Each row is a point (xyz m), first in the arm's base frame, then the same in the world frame.
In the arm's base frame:
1: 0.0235 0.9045 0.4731
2: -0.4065 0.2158 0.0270
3: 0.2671 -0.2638 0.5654
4: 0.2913 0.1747 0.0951
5: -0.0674 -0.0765 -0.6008
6: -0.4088 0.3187 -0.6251
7: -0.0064 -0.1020 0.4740
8: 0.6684 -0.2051 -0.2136
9: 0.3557 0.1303 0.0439
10: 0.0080 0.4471 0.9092
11: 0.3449 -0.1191 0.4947
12: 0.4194 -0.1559 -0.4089
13: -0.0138 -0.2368 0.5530
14: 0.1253 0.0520 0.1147
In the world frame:
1: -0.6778 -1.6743 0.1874
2: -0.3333 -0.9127 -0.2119
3: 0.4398 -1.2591 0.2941
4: -0.1464 -1.0459 0.4519
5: -0.2845 -0.2712 0.2133
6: -0.7046 -0.3838 -0.0769
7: 0.2097 -1.2157 0.0606
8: 0.1234 -0.6513 0.8434
9: -0.1178 -0.9891 0.5205
10: -0.0879 -1.8499 0.0429
11: 0.2947 -1.2724 0.3978
12: -0.0473 -0.4686 0.6433
13: 0.3618 -1.2234 0.0250
14: -0.0581 -0.9858 0.2742

